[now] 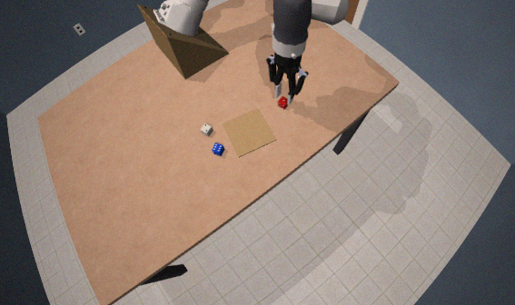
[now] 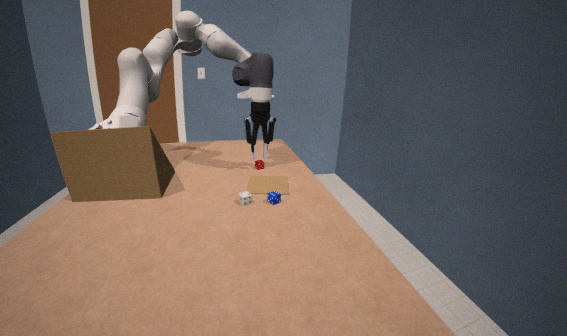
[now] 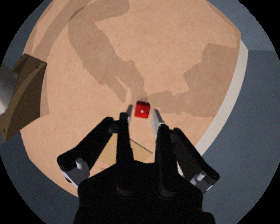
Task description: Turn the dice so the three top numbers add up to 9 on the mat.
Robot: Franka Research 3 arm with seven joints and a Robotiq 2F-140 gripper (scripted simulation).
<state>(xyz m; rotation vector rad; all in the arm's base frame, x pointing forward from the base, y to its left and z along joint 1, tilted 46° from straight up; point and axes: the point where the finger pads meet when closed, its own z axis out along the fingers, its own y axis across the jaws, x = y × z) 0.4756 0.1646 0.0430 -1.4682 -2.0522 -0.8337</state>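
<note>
My hand is 6 cm above the red die. Round my hand: white die: 28 cm to the right, 7 cm behind, 6 cm below; then blue die: 28 cm to the right, 6 cm below, 1 cm ahead; then tan mat: 16 cm to the right, 7 cm below, 1 cm ahead.
</note>
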